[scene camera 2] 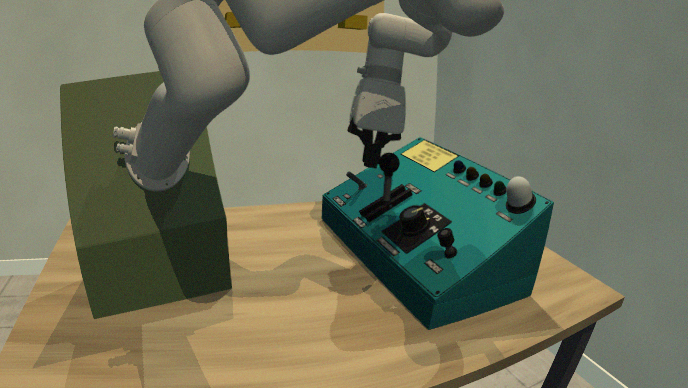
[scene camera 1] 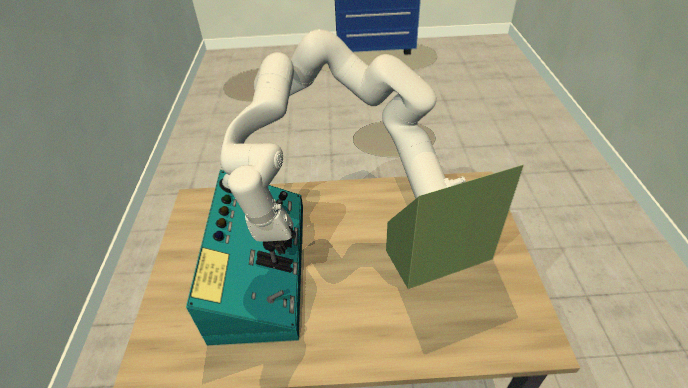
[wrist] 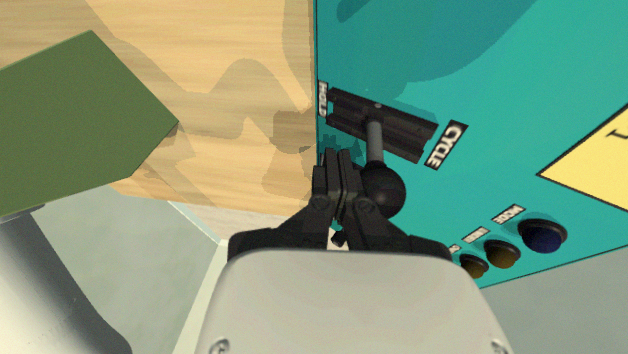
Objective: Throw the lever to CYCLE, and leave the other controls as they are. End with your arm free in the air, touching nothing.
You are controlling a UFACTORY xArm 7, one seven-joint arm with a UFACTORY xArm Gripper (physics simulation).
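Frame: origin at the arm's base, x ahead, y left, z up, level; centimetres.
Where they show: gripper, between the fingertips: [scene camera 2: 370,167] [scene camera 1: 282,249] [wrist: 333,164]; arm's base, origin of its link: [scene camera 2: 156,154] [scene camera 1: 435,201].
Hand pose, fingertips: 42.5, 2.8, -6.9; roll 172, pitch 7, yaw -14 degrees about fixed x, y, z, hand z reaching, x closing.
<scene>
Each offset is from my fingertips to the top centre of the thing, as dx, dy, dz. "pt": to the spot under its first point.
The lever {+3.1, -1.8, -0.3} [scene camera 1: 273,256] [scene camera 2: 387,185] [wrist: 374,142] has a black ball knob {+3.1, -1.8, +3.1} [scene camera 2: 389,163] [wrist: 386,192] and stands near the middle of its black slot, between the HOLD plate {pt -2.2, -1.2, -10.5} [scene camera 2: 359,222] [wrist: 322,99] and the CYCLE plate {pt +9.1, -2.4, -4.2} [scene camera 1: 251,257] [scene camera 2: 413,188] [wrist: 446,145]. My gripper [scene camera 1: 275,247] [scene camera 2: 370,164] [wrist: 333,164] is shut and empty. Its fingertips are right beside the ball on the HOLD side, at about ball height. I cannot tell if they touch it. In scene camera 1 the gripper hides the ball.
The teal console [scene camera 1: 239,277] [scene camera 2: 492,280] [wrist: 515,65] also bears a rotary knob {+1.0, -13.6, -3.5} [scene camera 2: 414,219], a toggle switch {-0.3, -25.6, -2.9} [scene camera 1: 283,195] [scene camera 2: 445,236], a small bent lever {+3.1, +10.3, -3.8} [scene camera 1: 275,296] [scene camera 2: 356,180], several coloured lamps and a white dome {pt +11.7, -29.9, +3.1} [scene camera 2: 519,192]. A green block [scene camera 1: 455,235] [scene camera 2: 150,270] [wrist: 80,125] stands across the table.
</scene>
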